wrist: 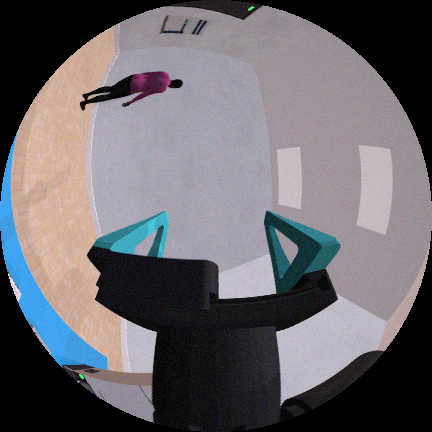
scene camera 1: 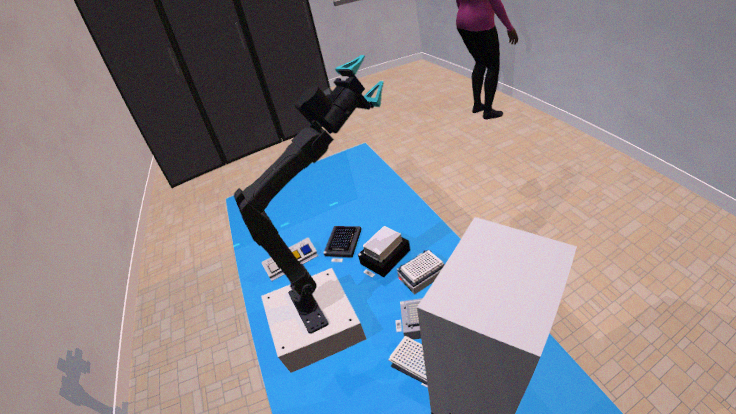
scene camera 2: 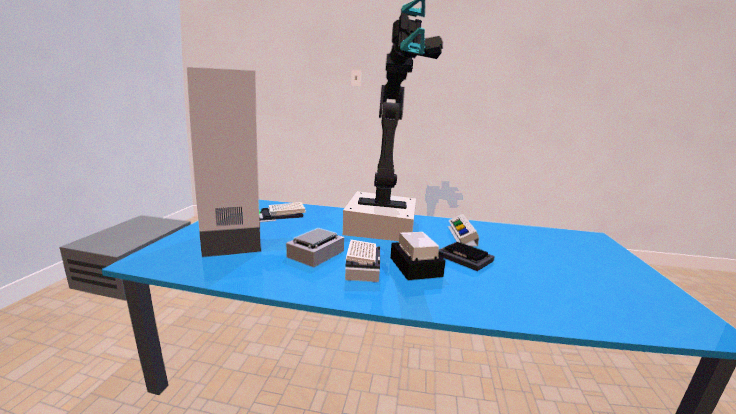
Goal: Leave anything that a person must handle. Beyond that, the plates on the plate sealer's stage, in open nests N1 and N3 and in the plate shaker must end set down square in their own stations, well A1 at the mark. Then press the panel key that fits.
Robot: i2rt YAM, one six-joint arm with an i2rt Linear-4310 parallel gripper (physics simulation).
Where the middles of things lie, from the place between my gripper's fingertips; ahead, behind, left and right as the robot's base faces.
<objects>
Now: the button box (scene camera 1: pixel 304 251) 700 mm below my hand, 390 mm behind it and 260 mm to the left of it.
</objects>
